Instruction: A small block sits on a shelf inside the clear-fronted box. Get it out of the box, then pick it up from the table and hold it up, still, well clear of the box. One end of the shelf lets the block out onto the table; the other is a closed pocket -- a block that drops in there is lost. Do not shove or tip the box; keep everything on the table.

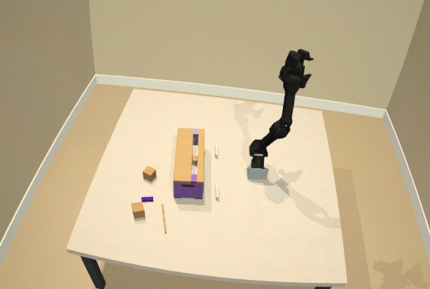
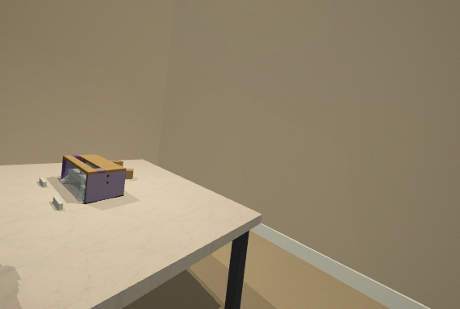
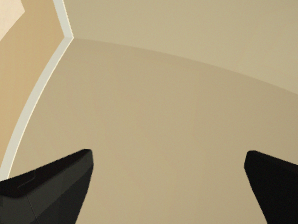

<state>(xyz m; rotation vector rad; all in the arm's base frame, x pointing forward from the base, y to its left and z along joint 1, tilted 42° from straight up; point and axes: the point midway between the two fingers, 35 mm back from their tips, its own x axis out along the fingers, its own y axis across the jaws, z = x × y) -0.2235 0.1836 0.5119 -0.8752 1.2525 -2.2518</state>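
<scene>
Right now the box is 51 cm ahead of my gripper tip, 27 cm to the left of it and 50 cm below it. Round my gripper tip: thin stick 61 cm ahead, 61 cm to the left, 56 cm below; small tan block 52 cm ahead, 28 cm to the left, 48 cm below.
</scene>
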